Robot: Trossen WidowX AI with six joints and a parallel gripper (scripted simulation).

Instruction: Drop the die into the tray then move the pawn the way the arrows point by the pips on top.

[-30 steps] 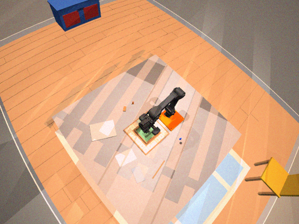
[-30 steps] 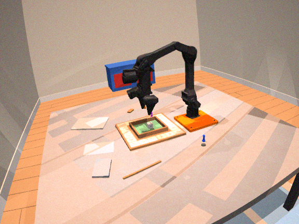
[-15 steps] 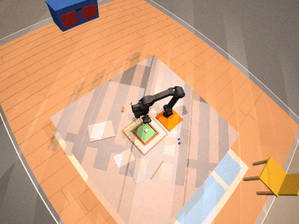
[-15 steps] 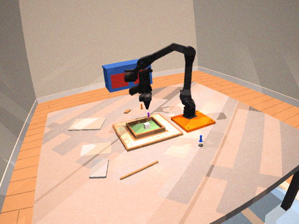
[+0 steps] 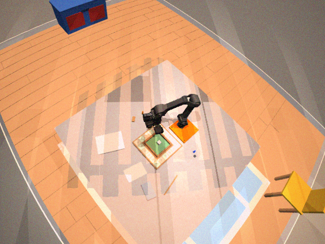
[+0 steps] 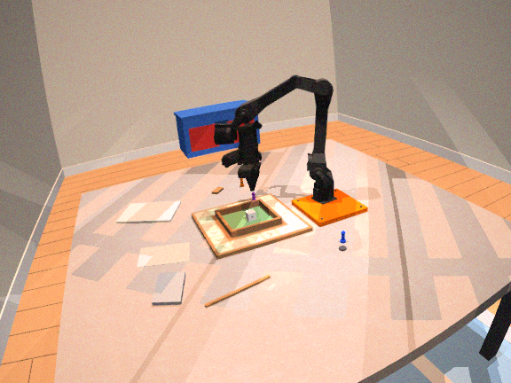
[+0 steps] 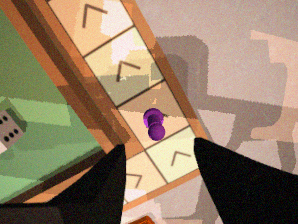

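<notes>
Now: gripper tip 30 mm above the purple pawn. The rest, counted from my gripper tip: green dice tray 80 mm ahead, 100 mm to the left, 50 mm below; blue pawn 70 mm behind, 360 mm to the left, 40 mm below; white die 70 mm ahead, 100 mm to the left, 30 mm below.
</notes>
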